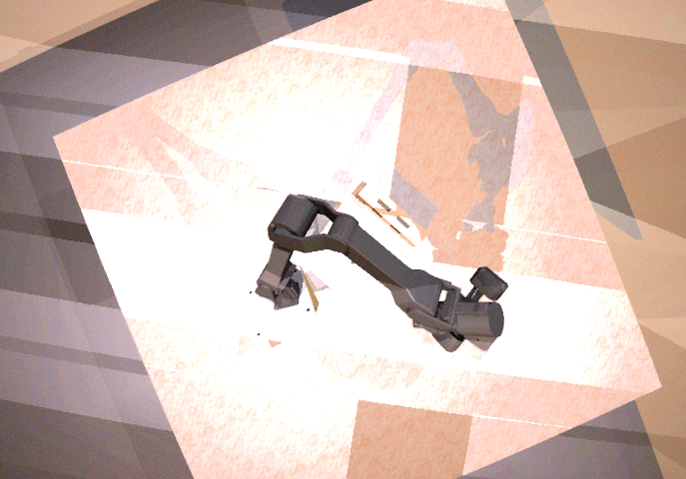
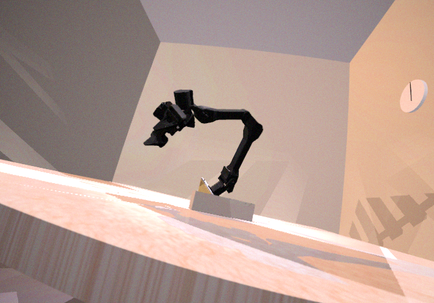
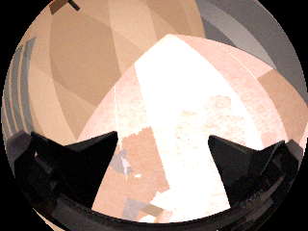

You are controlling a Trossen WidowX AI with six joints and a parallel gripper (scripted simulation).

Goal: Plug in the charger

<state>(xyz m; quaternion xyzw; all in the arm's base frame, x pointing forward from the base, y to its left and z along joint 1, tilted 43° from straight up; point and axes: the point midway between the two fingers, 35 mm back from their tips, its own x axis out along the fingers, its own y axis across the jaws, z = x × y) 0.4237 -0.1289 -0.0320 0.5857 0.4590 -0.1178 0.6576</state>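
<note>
My gripper tip is now 21 cm past the two-prong charger, 16 cm to the right of it and 16 cm above it.
</note>
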